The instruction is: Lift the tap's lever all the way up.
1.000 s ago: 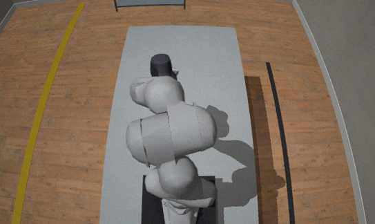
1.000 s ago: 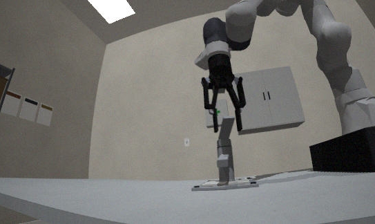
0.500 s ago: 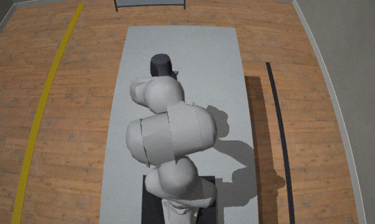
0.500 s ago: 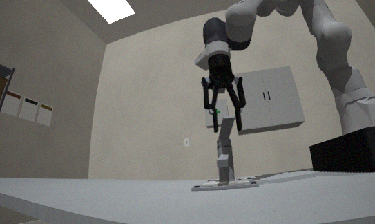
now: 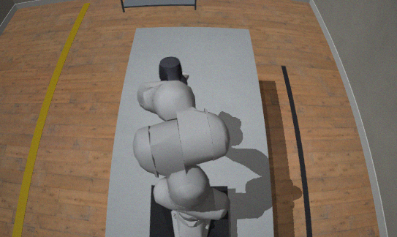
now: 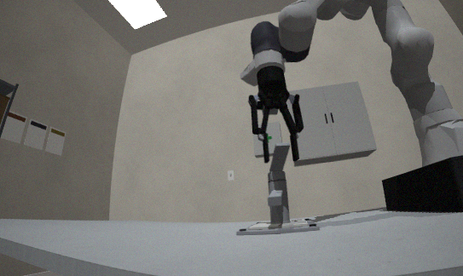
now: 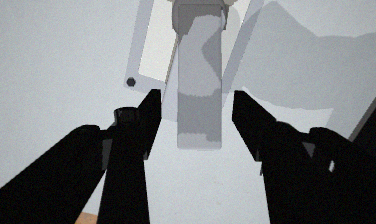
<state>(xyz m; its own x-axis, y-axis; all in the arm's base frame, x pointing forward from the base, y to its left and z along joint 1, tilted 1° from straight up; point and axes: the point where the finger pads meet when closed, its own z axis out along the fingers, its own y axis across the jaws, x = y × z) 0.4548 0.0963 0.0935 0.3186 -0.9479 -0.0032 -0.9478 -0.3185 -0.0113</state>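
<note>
Right now the lever is 3 cm to the right of my hand, 2 cm below it and 1 cm ahead of it. Round my hand: flat grey base plate: 18 cm below, 7 cm to the right, 2 cm ahead; grey tap: 7 cm below, 4 cm to the right, 2 cm ahead.
</note>
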